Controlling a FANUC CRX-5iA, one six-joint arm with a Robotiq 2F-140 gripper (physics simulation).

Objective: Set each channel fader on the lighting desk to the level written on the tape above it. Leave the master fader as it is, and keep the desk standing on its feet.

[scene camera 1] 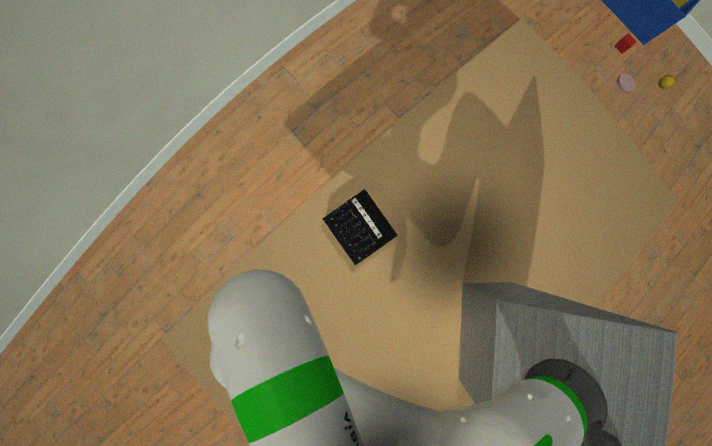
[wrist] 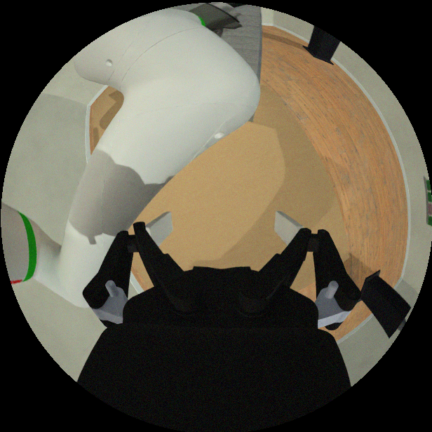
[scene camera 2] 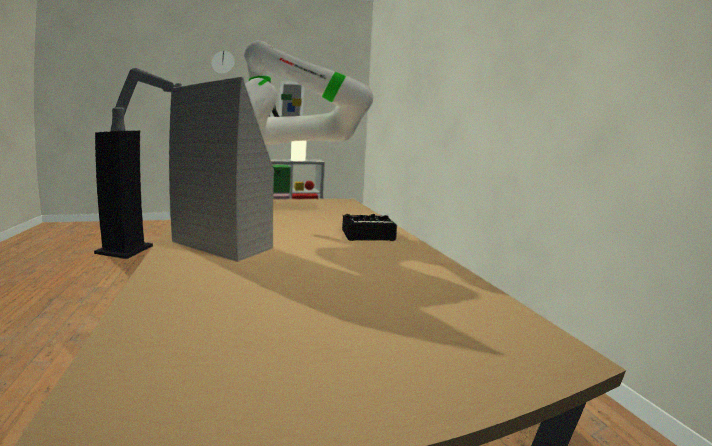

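Pixels of known places: arm's base, origin of the base link: (scene camera 1: 563, 397) (scene camera 2: 219, 127).
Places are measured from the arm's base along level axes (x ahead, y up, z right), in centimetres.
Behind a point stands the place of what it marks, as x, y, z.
The black lighting desk (scene camera 1: 353, 231) {44.2, -30.4, -26.9} (scene camera 2: 369, 230) {45.5, -32.3, -17.5} stands upright on the table, near the table edge by the wall. A white tape strip (scene camera 1: 366, 218) {46.3, -30.4, -22.3} with small marks runs across its top in the first scene view; the levels and the fader positions are too small to read there. The desk does not show in the wrist view. My gripper (wrist: 223, 220) is wide open and empty, above the table with the table top seen between its fingertips. The gripper does not show in either scene view, so its distance from the desk cannot be told.
A tall grey block (scene camera 1: 604, 336) {11.6, 5.1, 7.6} (scene camera 2: 204, 168) {0.1, -11.5, 9.2} (wrist: 243, 50) carries the arm's base beside the wooden table (scene camera 1: 593, 210) {22.6, -36.0, 51.5} (scene camera 2: 236, 336) {26.9, -35.9, 51.0} (wrist: 235, 170). The arm (scene camera 1: 262, 325) {37.3, 19.0, -37.9} (scene camera 2: 315, 126) {22.2, 1.1, -37.7} (wrist: 185, 90) reaches over the table. A black pedestal (scene camera 2: 119, 194) stands behind the block. The wall (scene camera 2: 525, 131) runs along the table.
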